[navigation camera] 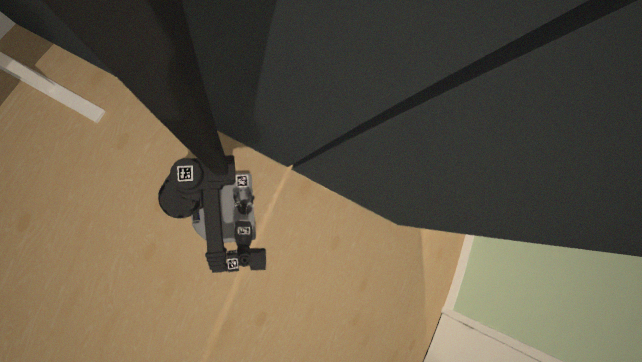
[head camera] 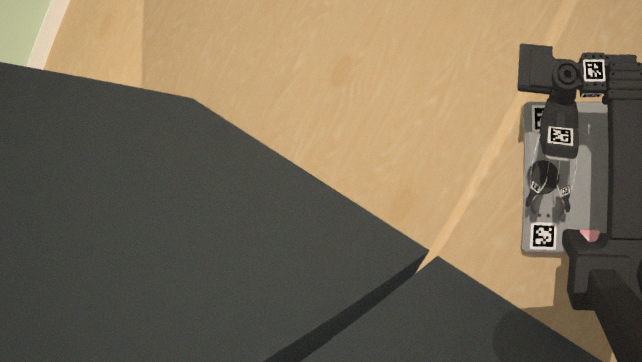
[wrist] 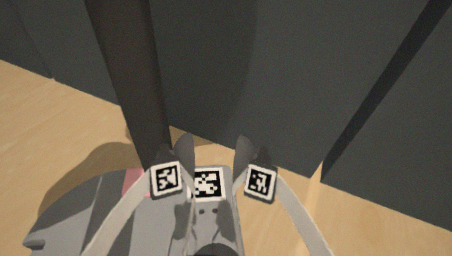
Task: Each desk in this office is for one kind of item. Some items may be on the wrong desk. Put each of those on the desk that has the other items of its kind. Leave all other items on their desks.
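Seen in the pictures: gripper, between the fingertips: (navigation camera: 244, 192) (head camera: 546, 213); robot's base, origin of its link: (navigation camera: 243, 205) (head camera: 542, 177).
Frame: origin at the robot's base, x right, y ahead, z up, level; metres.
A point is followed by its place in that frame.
Note:
My gripper (head camera: 549, 200) {z 0.332, x -0.068, y 0.002 m} (navigation camera: 243, 201) {z 0.332, x -0.068, y 0.002 m} (wrist: 214, 151) {z 0.332, x -0.068, y 0.002 m} is open, with its two fingertips apart and nothing between them. It is folded in above the robot's own grey base (head camera: 580, 200) {z 0.160, x -0.050, y -0.084 m} (navigation camera: 230, 200) {z 0.160, x -0.038, y -0.065 m} (wrist: 165, 232), beside the dark mast. No desk that I can make out and no desk items show in the three views.
Large dark grey upright panels (head camera: 200, 200) {z 0.609, x -0.046, y 0.566 m} (navigation camera: 450, 150) {z 0.952, x -0.122, y 0.432 m} (wrist: 300, 75) stand close beside the base, with a darker seam between them. Beyond them is a green surface (head camera: 15, 30) {z 0.208, x 0.618, y 1.993 m} (navigation camera: 550, 295) {z 0.791, x 0.834, y 1.871 m} with a pale border. A pale strip (navigation camera: 60, 92) {z 0.026, x -0.676, y -1.012 m} lies at the left in the navigation view.

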